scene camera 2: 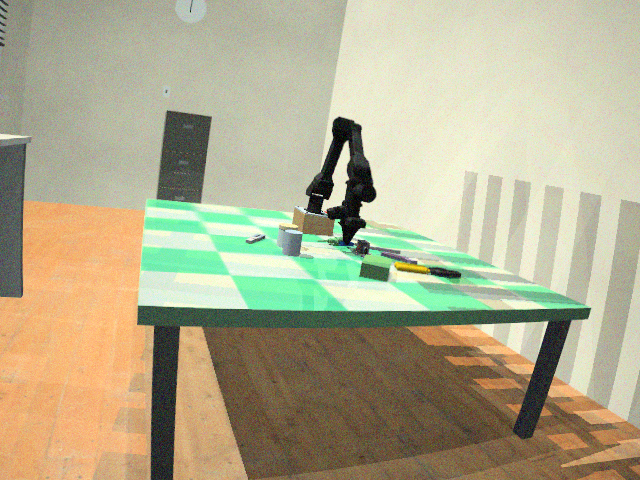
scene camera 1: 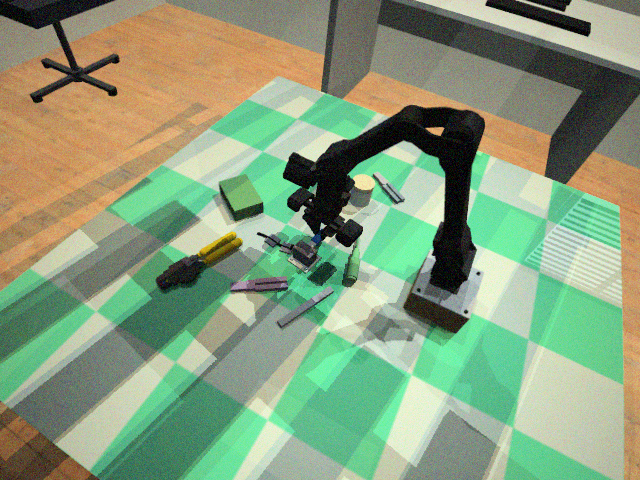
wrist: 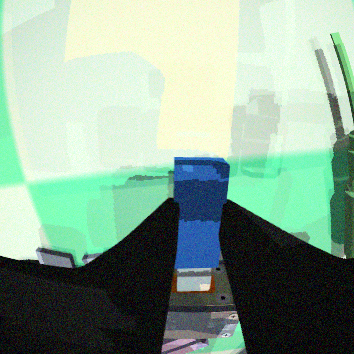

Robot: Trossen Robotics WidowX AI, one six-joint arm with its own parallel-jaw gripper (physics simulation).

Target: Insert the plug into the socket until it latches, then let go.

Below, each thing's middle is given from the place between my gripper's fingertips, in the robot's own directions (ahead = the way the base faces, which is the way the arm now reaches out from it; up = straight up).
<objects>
The blue plug (wrist: 200, 184) is 10 mm to the left of my hand. The rest, counted from my hand: green block (scene camera 1: 242, 199): 250 mm ahead, 20 mm to the right, 10 mm below; yellow-handled pliers (scene camera 1: 185, 270): 220 mm ahead, 190 mm to the left, 20 mm below.
</objects>
